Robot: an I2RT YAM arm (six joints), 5 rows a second.
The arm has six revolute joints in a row. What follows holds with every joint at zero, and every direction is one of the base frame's. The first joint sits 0.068 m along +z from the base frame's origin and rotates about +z. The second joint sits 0.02 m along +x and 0.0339 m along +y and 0.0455 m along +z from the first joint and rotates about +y. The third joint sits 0.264 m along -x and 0.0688 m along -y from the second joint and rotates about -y. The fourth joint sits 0.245 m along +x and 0.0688 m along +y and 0.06 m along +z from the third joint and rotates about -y. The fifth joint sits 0.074 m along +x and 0.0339 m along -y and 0.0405 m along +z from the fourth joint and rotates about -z. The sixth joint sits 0.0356 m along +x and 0.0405 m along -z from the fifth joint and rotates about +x. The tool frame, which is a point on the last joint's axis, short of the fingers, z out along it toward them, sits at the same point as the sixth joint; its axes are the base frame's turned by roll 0, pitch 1.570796 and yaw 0 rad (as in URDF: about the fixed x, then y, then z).
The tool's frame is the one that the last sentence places.
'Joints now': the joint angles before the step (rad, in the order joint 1, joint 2, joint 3, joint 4, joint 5, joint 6). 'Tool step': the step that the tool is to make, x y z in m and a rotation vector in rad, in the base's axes. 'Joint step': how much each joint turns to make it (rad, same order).
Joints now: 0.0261 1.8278 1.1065 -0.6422 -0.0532 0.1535
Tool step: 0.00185 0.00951 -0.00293 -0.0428 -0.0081 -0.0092
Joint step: 0.0336 0.0107 0.0004 0.0175 0.0511 0.0328
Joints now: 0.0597 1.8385 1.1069 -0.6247 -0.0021 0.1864
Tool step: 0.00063 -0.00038 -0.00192 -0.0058 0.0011 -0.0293
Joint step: 0.0000 0.0061 -0.0004 0.0050 0.0118 0.0274
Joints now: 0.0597 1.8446 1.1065 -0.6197 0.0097 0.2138
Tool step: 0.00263 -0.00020 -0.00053 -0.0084 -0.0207 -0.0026
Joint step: 0.0000 0.0035 0.0000 0.0237 0.0100 0.0004
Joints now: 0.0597 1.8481 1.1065 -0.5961 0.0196 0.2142
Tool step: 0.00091 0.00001 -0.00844 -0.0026 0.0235 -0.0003
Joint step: 0.0000 0.0267 0.0000 0.0031 0.0012 0.0000
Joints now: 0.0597 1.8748 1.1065 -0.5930 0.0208 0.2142
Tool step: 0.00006 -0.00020 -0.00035 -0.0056 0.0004 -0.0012
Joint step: 0.0000 0.0011 -0.0001 0.0004 0.0057 0.0000
